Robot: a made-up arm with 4 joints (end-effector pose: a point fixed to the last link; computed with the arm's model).
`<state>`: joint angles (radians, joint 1 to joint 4).
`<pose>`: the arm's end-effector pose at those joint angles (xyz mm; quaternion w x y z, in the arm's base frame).
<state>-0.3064 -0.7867 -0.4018 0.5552</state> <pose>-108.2 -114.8 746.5 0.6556 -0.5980 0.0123 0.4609</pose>
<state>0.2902 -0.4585 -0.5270 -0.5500</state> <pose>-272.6 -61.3 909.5 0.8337 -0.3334 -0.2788 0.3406</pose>
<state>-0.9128 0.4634 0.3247 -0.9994</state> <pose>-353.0 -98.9 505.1 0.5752 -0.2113 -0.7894 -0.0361</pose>
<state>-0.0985 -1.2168 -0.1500 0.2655</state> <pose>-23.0 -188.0 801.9 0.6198 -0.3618 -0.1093 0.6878</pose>
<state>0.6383 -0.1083 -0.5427 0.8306</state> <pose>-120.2 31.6 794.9 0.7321 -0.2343 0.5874 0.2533</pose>
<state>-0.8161 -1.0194 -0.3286 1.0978</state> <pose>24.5 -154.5 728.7 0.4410 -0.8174 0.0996 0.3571</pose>
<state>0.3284 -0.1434 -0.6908 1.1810</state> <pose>-152.0 2.6 709.6 0.6431 -0.3805 0.6383 0.1848</pose>
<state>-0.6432 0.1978 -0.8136 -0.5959</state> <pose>-333.5 138.0 606.0 0.5509 -0.7100 -0.4238 0.1133</pose>
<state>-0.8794 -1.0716 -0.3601 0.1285</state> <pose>-110.6 -169.4 811.1 0.3717 -0.6665 -0.3113 0.5663</pose>
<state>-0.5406 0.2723 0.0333 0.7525</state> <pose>-143.0 -22.1 645.8 0.9205 -0.3389 0.1395 0.1355</pose>
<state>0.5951 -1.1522 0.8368 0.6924</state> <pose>-28.4 -167.1 584.6 0.5870 0.3220 0.2393 0.7032</pose>
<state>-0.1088 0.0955 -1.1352 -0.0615</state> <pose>-224.6 214.9 725.7 0.6505 -0.7481 0.0278 0.1283</pose>
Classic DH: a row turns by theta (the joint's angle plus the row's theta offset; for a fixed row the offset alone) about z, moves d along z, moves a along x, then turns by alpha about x. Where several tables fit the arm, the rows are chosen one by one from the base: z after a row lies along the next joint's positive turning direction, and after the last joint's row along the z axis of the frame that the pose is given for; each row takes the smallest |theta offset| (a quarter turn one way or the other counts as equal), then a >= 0, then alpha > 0; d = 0 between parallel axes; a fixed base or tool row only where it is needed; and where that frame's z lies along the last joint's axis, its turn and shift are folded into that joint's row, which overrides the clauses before.
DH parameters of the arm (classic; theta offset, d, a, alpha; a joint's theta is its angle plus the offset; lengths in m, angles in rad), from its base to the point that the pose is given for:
base (fixed): -0.5522 0.7139 0.003 -1.9712
joint 1: 0 0.0375 0.0113 -1.1704
joint 2: 1.0186 0.0912 -0.0075 1.5708
joint 3: 1.5238 -0.359 -0.0639 -1.7168
joint 4: 1.4617 -0.1528 -0.1101 -1.105
tool (fixed): -2.9008 0.1479 0 0

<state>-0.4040 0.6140 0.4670 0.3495</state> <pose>-208.7 7.3 659.5 0.9927 -0.0887 -0.0814 0.0027</pose>
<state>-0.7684 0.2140 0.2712 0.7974</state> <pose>-108.3 -78.4 618.3 0.9120 -0.3331 0.0462 0.2350</pose>
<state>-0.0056 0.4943 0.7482 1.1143</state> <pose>-156.9 47.6 600.0 0.9060 0.1926 0.3155 0.2062</pose>
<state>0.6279 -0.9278 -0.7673 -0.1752</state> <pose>-192.2 -119.6 885.1 0.7971 -0.3007 -0.1680 0.4960</pose>
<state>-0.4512 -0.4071 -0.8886 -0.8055</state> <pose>-386.1 -61.4 687.1 0.4304 -0.5966 -0.5575 0.3847</pose>
